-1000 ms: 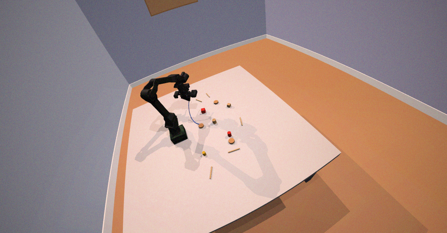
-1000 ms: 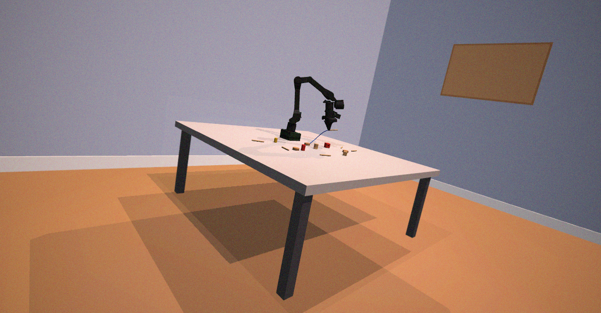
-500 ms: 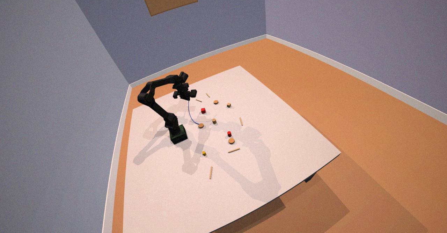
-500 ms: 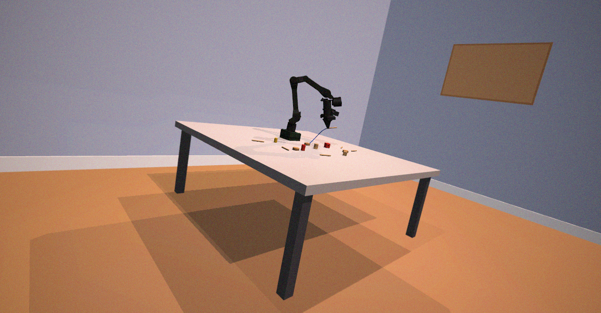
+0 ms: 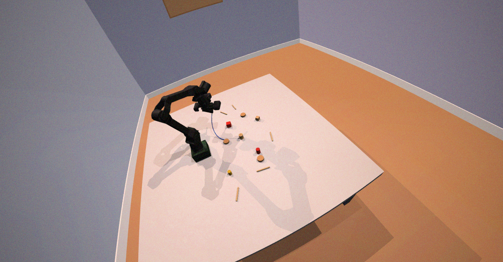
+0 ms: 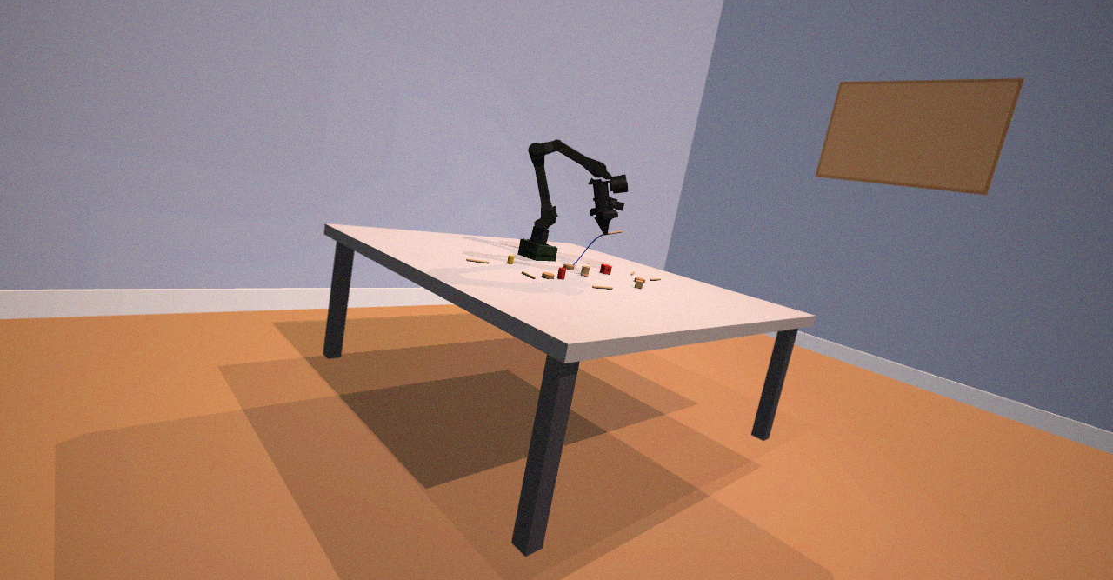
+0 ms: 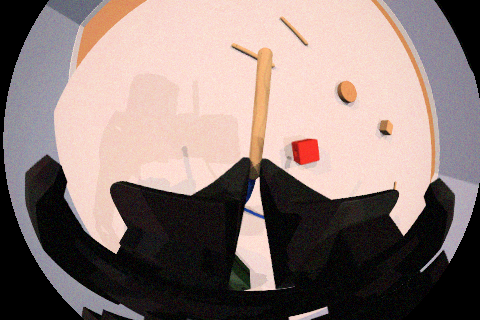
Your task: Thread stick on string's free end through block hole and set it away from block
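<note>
Right now the small wooden block is 280 mm ahead of my gripper tip, 130 mm below it and 90 mm to the right of it. Round my gripper tip: round wooden button: 180 mm to the right, 130 mm below, 20 mm ahead; then thin wooden stick: 10 mm to the left, 10 mm ahead, 10 mm above; then red block: 120 mm below, 80 mm ahead, 40 mm to the right.
</note>
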